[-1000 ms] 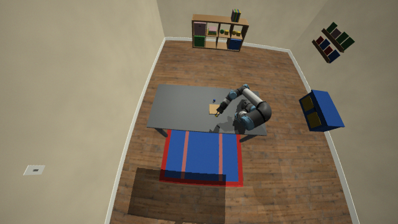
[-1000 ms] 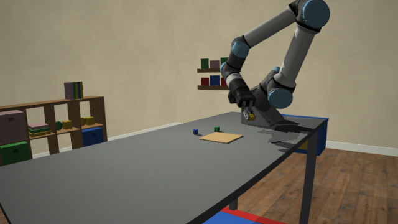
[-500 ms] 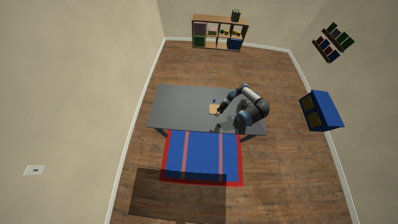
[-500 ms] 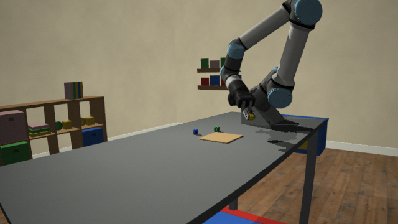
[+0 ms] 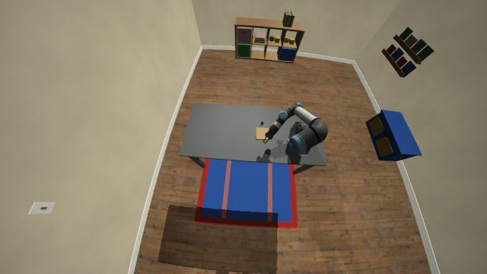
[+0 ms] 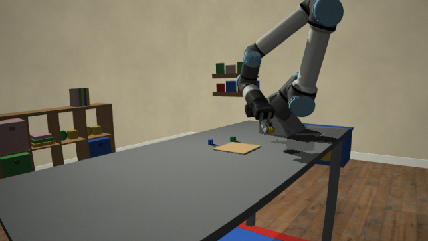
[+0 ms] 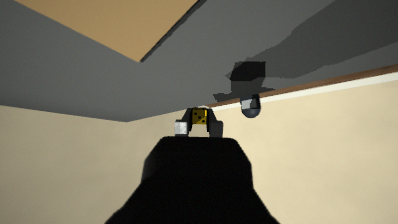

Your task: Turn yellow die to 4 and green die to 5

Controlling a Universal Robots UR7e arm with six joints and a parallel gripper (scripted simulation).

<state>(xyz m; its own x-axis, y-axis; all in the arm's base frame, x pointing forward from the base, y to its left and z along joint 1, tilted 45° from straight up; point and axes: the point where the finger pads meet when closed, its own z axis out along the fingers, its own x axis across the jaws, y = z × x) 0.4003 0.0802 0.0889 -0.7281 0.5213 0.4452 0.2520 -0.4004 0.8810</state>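
Now: hand 13 cm to the left of the tan mat and 9 cm above it. Round my hand: yellow die 1 cm to the left, 1 cm below, 1 cm ahead; blue die 27 cm to the right, 8 cm below, 1 cm behind; green die 21 cm to the right, 10 cm behind, 8 cm below.
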